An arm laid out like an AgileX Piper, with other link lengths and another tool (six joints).
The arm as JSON. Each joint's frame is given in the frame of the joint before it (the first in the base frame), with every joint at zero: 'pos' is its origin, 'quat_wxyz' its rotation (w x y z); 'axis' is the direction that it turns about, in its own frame. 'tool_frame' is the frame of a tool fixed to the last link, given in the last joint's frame.
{
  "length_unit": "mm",
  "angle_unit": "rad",
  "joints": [
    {
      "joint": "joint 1",
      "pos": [
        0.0,
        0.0,
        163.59
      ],
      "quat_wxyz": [
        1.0,
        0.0,
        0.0,
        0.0
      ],
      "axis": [
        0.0,
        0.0,
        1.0
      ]
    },
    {
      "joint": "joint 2",
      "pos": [
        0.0,
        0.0,
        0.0
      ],
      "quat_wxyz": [
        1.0,
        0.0,
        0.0,
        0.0
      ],
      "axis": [
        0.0,
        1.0,
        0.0
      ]
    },
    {
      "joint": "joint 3",
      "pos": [
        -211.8,
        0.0,
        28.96
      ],
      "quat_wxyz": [
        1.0,
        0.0,
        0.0,
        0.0
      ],
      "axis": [
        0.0,
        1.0,
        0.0
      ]
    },
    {
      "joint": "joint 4",
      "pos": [
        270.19,
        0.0,
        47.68
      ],
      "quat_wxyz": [
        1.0,
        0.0,
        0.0,
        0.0
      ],
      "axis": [
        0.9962,
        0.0,
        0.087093
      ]
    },
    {
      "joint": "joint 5",
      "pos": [
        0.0,
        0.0,
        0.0
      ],
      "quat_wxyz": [
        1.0,
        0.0,
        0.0,
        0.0
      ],
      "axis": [
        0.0,
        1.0,
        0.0
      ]
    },
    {
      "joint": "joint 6",
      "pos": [
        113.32,
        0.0,
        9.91
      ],
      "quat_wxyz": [
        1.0,
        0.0,
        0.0,
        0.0
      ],
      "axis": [
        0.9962,
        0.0,
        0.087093
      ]
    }
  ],
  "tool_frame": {
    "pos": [
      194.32,
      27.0,
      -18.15
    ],
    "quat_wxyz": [
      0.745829,
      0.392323,
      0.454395,
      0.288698
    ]
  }
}
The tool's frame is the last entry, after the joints.
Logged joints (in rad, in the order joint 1, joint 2, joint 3, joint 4, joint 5, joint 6), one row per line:
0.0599 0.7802 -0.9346 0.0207 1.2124 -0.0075
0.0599 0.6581 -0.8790 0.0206 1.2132 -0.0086
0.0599 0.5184 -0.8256 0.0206 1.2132 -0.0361
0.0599 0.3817 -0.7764 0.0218 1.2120 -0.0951
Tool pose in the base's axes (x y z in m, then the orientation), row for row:
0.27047 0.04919 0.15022 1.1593 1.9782 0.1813
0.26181 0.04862 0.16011 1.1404 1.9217 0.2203
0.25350 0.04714 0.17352 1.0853 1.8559 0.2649
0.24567 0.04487 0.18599 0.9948 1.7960 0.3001
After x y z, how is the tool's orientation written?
As a rotation vector, in radians.
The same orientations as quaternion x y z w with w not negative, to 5 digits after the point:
0.46007 0.78505 0.07195 0.40848
0.45774 0.77134 0.08842 0.43324
0.44260 0.75687 0.10803 0.46859
0.41285 0.74536 0.12454 0.50841

